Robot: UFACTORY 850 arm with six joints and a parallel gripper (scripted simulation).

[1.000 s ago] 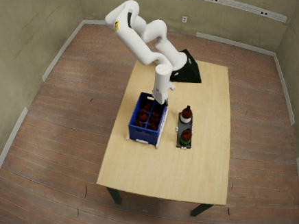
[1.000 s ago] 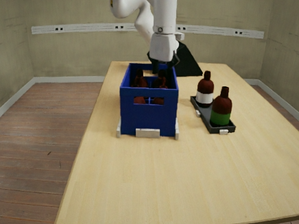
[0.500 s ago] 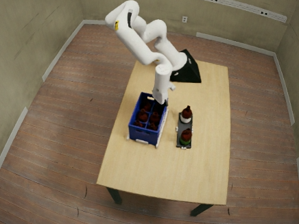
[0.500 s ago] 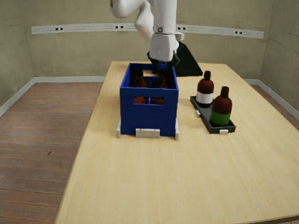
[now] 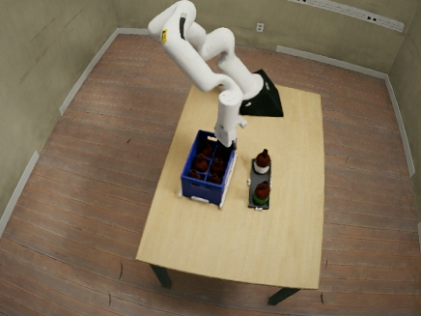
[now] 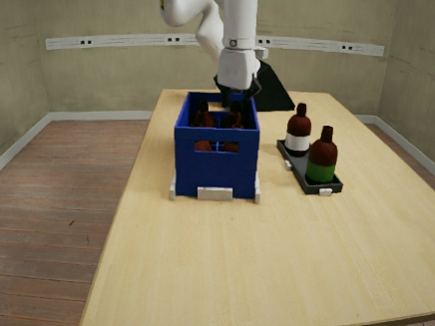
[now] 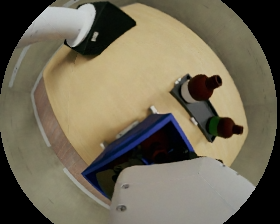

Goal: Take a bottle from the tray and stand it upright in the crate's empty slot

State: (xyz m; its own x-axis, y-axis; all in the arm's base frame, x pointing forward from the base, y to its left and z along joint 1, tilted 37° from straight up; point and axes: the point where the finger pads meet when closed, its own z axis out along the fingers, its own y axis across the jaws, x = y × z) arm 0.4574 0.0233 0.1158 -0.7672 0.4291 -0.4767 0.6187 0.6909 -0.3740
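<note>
Right now the blue crate is 90 mm ahead of my hand, 80 mm below it and 50 mm to the right of it. The rest, counted from my hand: dark tray 210 mm to the left, 150 mm below, 70 mm ahead.
</note>
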